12 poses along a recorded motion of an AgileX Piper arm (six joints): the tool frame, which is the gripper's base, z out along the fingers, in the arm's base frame.
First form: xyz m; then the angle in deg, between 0 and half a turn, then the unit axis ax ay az.
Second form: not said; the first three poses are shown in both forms.
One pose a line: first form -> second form
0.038 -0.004 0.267 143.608 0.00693 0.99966 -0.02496 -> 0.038 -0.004 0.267 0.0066 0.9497 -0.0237 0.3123
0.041 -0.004 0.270 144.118 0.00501 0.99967 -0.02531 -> 0.041 -0.004 0.270 0.0048 0.9511 -0.0241 0.3080
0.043 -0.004 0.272 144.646 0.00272 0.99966 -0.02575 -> 0.043 -0.004 0.272 0.0026 0.9525 -0.0245 0.3037
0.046 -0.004 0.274 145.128 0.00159 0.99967 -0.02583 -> 0.046 -0.004 0.274 0.0015 0.9537 -0.0246 0.2996
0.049 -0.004 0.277 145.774 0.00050 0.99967 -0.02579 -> 0.049 -0.004 0.277 0.0005 0.9554 -0.0246 0.2943
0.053 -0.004 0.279 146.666 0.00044 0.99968 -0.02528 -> 0.053 -0.004 0.279 0.0004 0.9577 -0.0242 0.2868
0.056 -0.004 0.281 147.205 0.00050 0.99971 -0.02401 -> 0.056 -0.004 0.281 0.0005 0.9590 -0.0230 0.2823
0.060 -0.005 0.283 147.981 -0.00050 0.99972 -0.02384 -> 0.060 -0.005 0.283 -0.0005 0.9609 -0.0229 0.2758
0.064 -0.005 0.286 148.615 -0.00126 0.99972 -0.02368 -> 0.064 -0.005 0.286 -0.0012 0.9625 -0.0228 0.2705
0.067 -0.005 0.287 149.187 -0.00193 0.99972 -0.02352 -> 0.067 -0.005 0.287 -0.0019 0.9638 -0.0227 0.2657
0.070 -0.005 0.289 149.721 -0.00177 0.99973 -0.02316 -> 0.070 -0.005 0.289 -0.0017 0.9650 -0.0224 0.2612
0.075 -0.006 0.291 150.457 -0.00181 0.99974 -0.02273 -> 0.075 -0.006 0.291 -0.0018 0.9667 -0.0220 0.2550
